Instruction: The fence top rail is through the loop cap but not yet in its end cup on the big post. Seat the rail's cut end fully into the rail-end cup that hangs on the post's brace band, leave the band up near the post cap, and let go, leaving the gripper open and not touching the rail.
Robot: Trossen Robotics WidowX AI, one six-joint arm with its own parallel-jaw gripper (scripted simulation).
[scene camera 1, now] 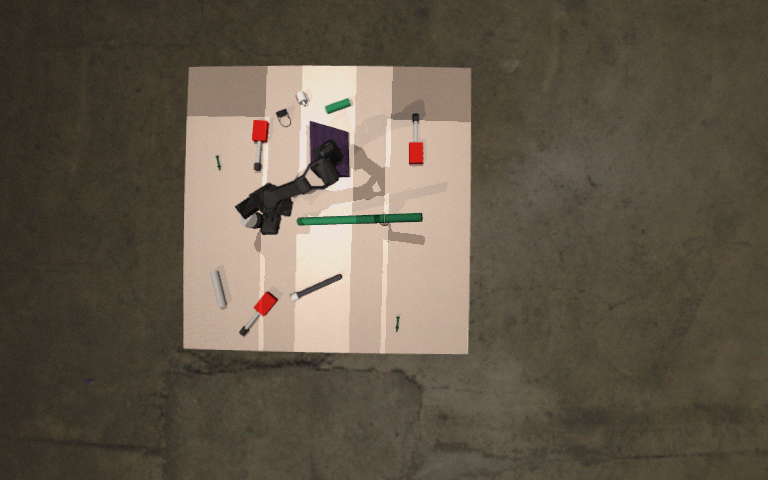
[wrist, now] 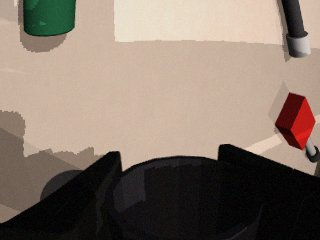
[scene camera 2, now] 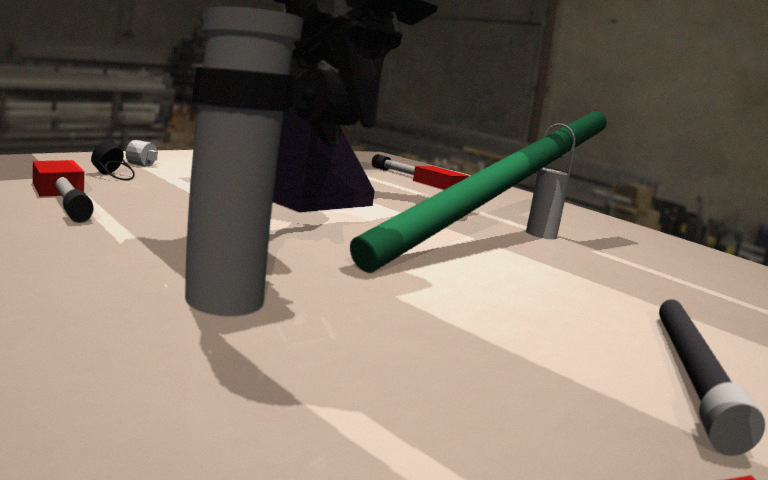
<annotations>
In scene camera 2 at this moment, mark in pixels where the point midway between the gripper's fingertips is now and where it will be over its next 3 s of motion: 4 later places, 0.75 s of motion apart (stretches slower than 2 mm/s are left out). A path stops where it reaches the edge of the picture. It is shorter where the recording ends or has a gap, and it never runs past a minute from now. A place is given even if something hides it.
My gripper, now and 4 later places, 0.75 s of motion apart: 350, 136; 351, 137; 390, 94; 454, 32; 475, 61
</annotations>
